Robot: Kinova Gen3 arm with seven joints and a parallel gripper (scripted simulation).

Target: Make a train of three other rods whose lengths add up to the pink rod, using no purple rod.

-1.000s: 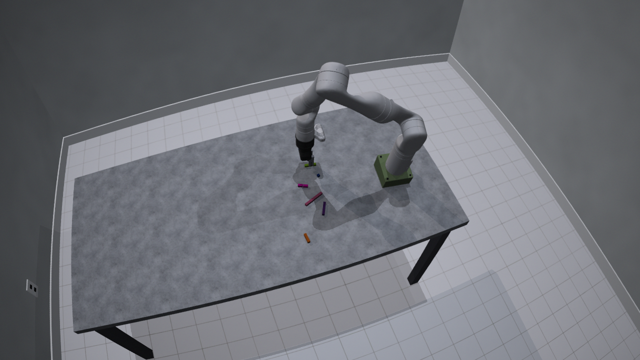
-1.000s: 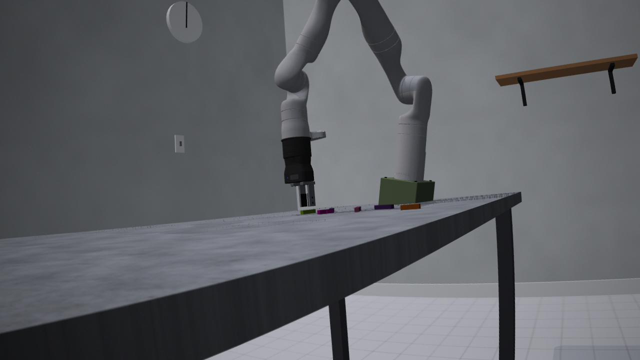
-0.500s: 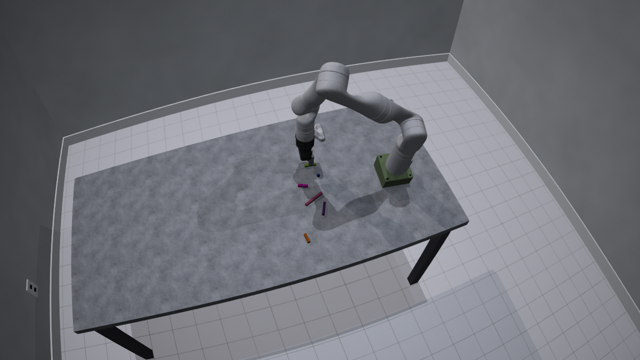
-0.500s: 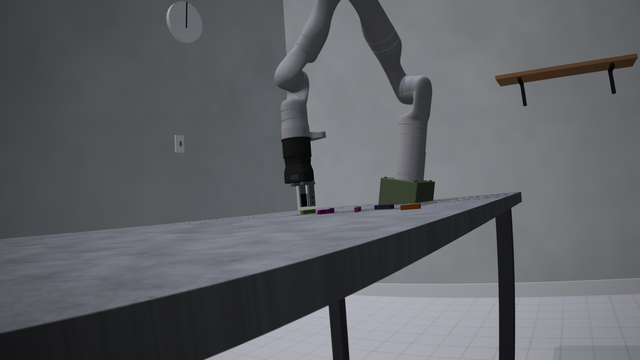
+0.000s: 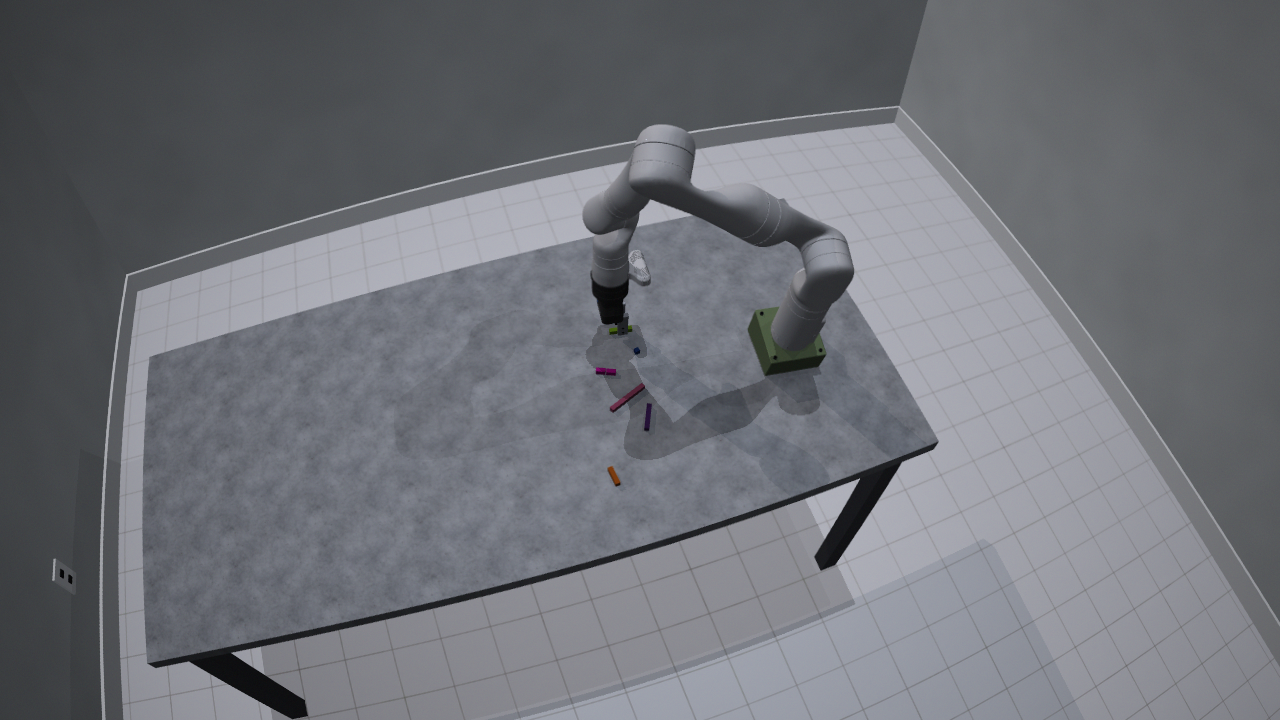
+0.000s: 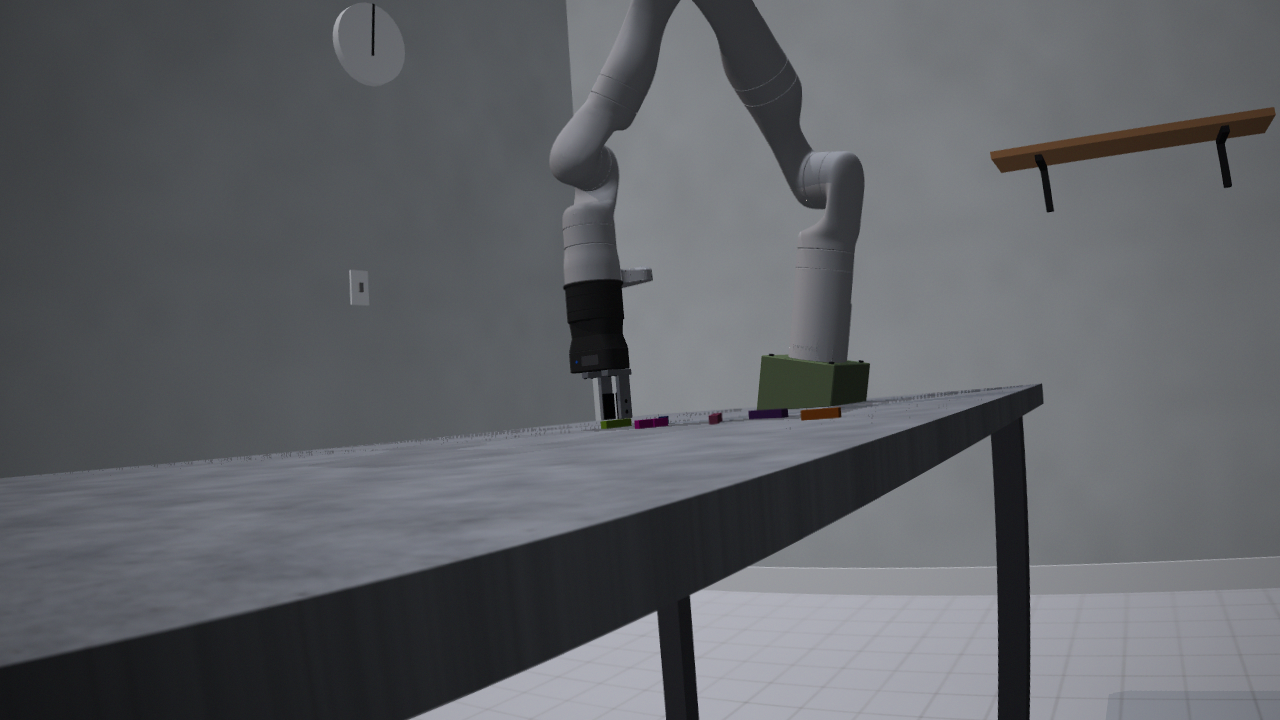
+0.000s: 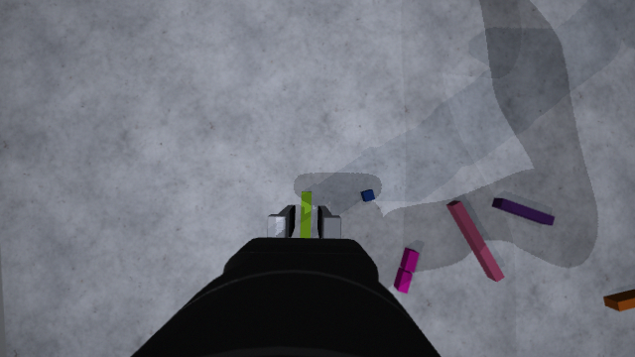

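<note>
Now: hand 20 mm above the lime rod. From my hand the other things lie so: pink rod 180 mm to the left, 20 mm below, 20 mm ahead; purple rod 230 mm to the left, 20 mm below, 20 mm behind; small blue rod 60 mm to the left, 20 mm below, 20 mm behind.
</note>
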